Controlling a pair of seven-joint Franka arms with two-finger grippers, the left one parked.
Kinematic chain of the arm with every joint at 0, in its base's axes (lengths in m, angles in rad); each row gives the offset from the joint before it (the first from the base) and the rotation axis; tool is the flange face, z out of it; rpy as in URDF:
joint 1: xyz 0 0 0.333 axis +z
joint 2: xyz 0 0 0 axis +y
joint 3: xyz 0 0 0.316 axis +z
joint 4: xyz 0.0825 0 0 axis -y
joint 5: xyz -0.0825 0 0.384 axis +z
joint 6: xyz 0 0 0 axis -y
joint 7: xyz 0.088 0 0 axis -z
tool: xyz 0 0 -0.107 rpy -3.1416 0 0
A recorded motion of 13 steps. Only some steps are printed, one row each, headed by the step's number.
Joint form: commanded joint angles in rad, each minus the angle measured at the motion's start. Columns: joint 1, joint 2, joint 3, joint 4, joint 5, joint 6, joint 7.
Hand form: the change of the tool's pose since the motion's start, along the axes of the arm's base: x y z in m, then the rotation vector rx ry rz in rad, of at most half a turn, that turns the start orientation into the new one. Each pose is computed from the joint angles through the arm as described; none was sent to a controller.
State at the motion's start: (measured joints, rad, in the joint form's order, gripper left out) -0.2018 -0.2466 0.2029 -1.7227 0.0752 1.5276 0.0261
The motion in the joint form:
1: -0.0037 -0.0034 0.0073 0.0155 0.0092 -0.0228 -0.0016
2: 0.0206 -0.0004 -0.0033 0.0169 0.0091 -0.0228 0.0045
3: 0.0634 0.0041 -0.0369 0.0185 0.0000 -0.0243 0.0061
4: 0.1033 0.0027 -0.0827 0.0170 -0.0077 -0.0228 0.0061
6: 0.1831 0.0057 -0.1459 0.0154 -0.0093 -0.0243 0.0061
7: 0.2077 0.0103 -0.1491 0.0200 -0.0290 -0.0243 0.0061
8: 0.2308 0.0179 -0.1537 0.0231 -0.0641 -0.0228 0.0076
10: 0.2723 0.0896 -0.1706 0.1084 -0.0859 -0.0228 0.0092
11: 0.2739 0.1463 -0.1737 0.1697 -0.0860 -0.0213 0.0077
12: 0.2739 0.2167 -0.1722 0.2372 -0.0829 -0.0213 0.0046
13: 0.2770 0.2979 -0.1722 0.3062 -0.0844 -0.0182 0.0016
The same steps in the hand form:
1: -0.0037 0.0039 0.0065 0.0065 0.0043 0.0073
2: -0.0033 0.0094 0.0061 0.0098 0.0056 0.0153
3: -0.0027 0.0102 0.0055 0.0095 0.0085 0.0231
4: -0.0033 0.0034 0.0064 0.0127 0.0056 0.0176
6: -0.0032 0.0066 0.0050 0.0263 0.0107 0.0359
7: -0.0023 0.0142 0.0049 0.0076 0.0104 0.0553
8: 0.0000 0.0187 0.0029 -0.0260 0.0120 0.0687
10: 0.0221 0.0286 0.0079 -0.0409 -0.0029 0.0901
11: 0.0406 0.0291 0.0078 -0.0386 -0.0089 0.0903
12: 0.0630 0.0319 0.0021 -0.0338 -0.0059 0.0954
13: 0.0890 0.0353 -0.0102 -0.0334 0.0032 0.1015

